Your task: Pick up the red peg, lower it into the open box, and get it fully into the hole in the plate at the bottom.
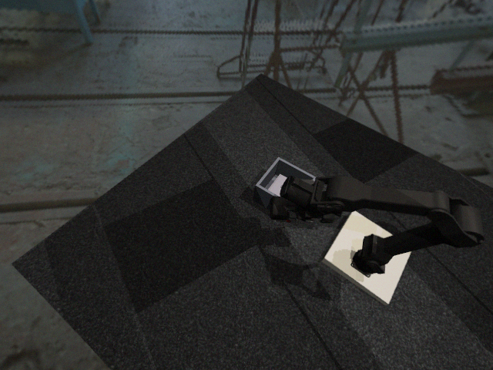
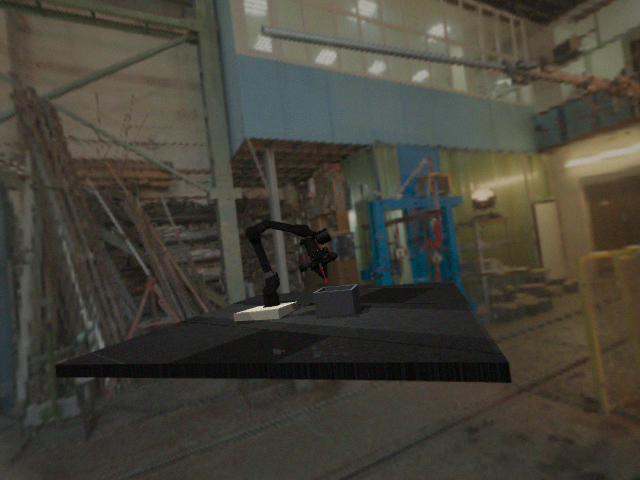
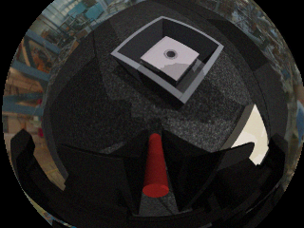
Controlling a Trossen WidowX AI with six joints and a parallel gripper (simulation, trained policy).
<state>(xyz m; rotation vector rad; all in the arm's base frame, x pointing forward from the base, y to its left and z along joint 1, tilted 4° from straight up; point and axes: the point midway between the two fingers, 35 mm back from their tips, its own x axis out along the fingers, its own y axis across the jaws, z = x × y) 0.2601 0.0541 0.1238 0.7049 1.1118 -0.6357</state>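
The pale plate is 8 cm ahead of my gripper tip, 13 cm to the right of it and 9 cm below it. Round my gripper tip: red peg: 1 cm behind, 1 cm to the left, 1 cm above; then grey box: 8 cm ahead, 13 cm to the right, 11 cm below.
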